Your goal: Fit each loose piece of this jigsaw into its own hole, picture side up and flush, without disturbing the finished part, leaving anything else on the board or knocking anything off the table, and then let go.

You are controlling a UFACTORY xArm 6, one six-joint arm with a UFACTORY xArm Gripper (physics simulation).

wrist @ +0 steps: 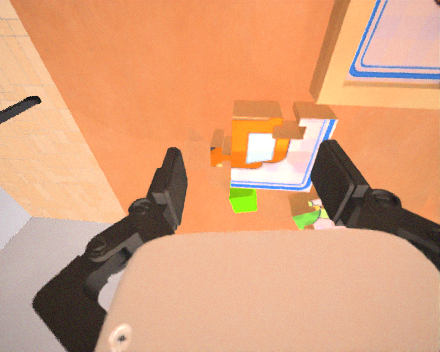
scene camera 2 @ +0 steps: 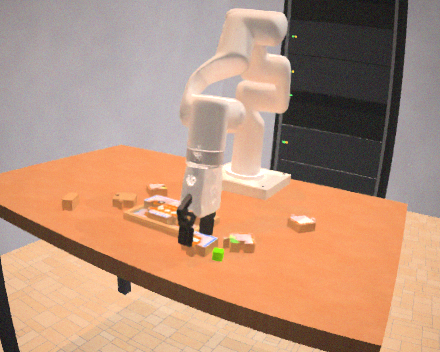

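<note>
A loose jigsaw piece (scene camera 2: 206, 241) (wrist: 300, 162) with part of an orange vehicle and a blue-lined border lies picture side up on the table, in front of the framed board (scene camera 2: 134, 216) (wrist: 385, 97). My gripper (scene camera 2: 196, 235) (wrist: 248, 161) is open and empty, low over this piece. In the wrist view the piece shows between the fingers, nearer the right one; the exact fingertip height is unclear. The board holds raised bus picture parts (scene camera 2: 161, 209), partly hidden by the gripper in the scene view. Its holes cannot be made out clearly.
A bright green cube (scene camera 2: 218, 254) (wrist: 243, 201) stands close beside the piece. A green-and-pink picture piece (scene camera 2: 242, 241) (wrist: 309, 219) lies nearby. Another piece (scene camera 2: 302, 223) lies far right. More blocks (scene camera 2: 70, 201) (scene camera 2: 125, 200) (scene camera 2: 157, 189) lie left of and behind the board.
</note>
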